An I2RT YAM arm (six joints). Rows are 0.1 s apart.
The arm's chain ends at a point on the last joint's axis. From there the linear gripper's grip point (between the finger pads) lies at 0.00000 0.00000 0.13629 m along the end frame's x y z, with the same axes.
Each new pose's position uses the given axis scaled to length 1; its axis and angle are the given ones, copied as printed.
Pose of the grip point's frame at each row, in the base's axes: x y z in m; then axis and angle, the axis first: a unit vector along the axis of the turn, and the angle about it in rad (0 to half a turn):
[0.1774 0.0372 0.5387 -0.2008 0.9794 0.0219 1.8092]
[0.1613 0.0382 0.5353 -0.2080 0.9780 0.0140 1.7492]
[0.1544 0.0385 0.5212 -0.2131 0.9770 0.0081 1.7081]
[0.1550 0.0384 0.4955 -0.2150 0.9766 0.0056 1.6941]
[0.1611 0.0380 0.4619 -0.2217 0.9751 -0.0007 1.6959]
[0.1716 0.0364 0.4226 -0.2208 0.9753 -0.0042 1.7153]
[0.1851 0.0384 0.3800 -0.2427 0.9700 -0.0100 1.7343]
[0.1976 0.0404 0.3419 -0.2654 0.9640 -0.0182 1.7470]
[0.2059 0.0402 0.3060 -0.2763 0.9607 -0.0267 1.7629]
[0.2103 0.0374 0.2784 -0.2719 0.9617 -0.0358 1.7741]
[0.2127 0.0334 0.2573 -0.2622 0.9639 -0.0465 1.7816]
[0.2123 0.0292 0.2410 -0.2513 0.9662 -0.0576 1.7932]
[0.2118 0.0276 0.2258 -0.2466 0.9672 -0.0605 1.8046]
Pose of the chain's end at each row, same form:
[0.0484 0.0070 0.5708 -0.2008 0.9794 0.0219 1.8092]
[0.0306 0.0081 0.5595 -0.2080 0.9780 0.0140 1.7492]
[0.0228 0.0085 0.5398 -0.2131 0.9770 0.0081 1.7081]
[0.0231 0.0085 0.5123 -0.2150 0.9766 0.0056 1.6941]
[0.0292 0.0081 0.4789 -0.2217 0.9751 -0.0007 1.6959]
[0.0399 0.0073 0.4422 -0.2208 0.9753 -0.0042 1.7153]
[0.0543 0.0073 0.4022 -0.2427 0.9700 -0.0100 1.7343]
[0.0675 0.0076 0.3657 -0.2654 0.9640 -0.0182 1.7470]
[0.0762 0.0074 0.3319 -0.2763 0.9607 -0.0267 1.7629]
[0.0803 0.0067 0.3057 -0.2719 0.9617 -0.0358 1.7741]
[0.0822 0.0058 0.2855 -0.2622 0.9639 -0.0465 1.7816]
[0.0815 0.0051 0.2705 -0.2513 0.9662 -0.0576 1.7932]
[0.0811 0.0047 0.2568 -0.2466 0.9672 -0.0605 1.8046]

